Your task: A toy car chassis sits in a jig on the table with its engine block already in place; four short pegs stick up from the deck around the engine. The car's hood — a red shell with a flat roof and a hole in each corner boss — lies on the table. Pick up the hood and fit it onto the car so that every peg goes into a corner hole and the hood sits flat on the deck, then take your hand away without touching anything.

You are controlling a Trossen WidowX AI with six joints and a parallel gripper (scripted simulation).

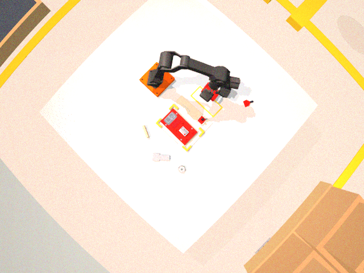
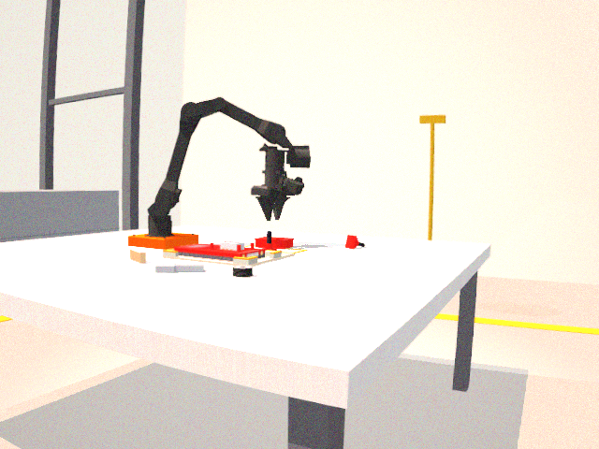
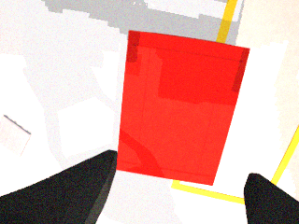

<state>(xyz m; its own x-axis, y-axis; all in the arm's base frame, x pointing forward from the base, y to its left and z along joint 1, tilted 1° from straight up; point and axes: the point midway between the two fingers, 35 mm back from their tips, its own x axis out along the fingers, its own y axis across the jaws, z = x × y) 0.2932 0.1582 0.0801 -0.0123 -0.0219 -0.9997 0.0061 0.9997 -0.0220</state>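
The red hood is 60 mm below my gripper tip. Also, from my gripper tip: grey engine block 280 mm to the right, 50 mm below, 20 mm ahead; white block 490 mm to the right, 70 mm below; tan bar 420 mm to the right, 160 mm behind, 70 mm below.
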